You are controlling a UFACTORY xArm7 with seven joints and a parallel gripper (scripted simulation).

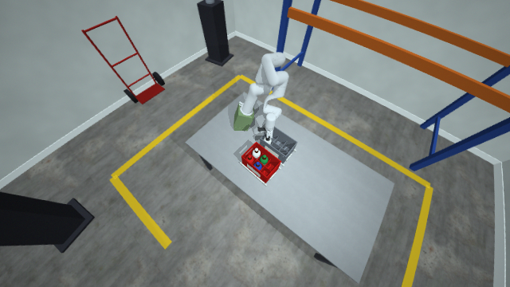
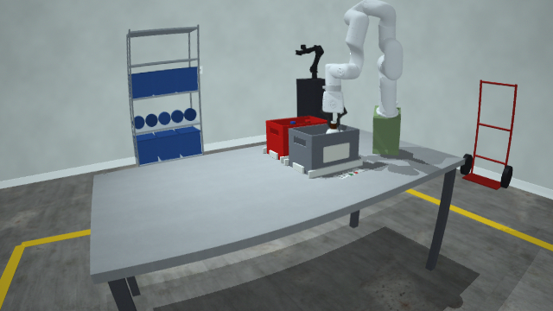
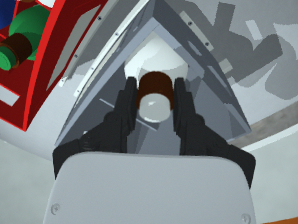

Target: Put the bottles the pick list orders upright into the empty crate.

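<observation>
Right now my hand is 70 mm above the white-label bottle. Also, from my hand: red crate: 200 mm to the right, 100 mm below, 40 mm ahead; grey crate: 100 mm below, 100 mm ahead, 30 mm to the left; green-labelled bottle: 160 mm to the right, 100 mm below, 60 mm ahead.
</observation>
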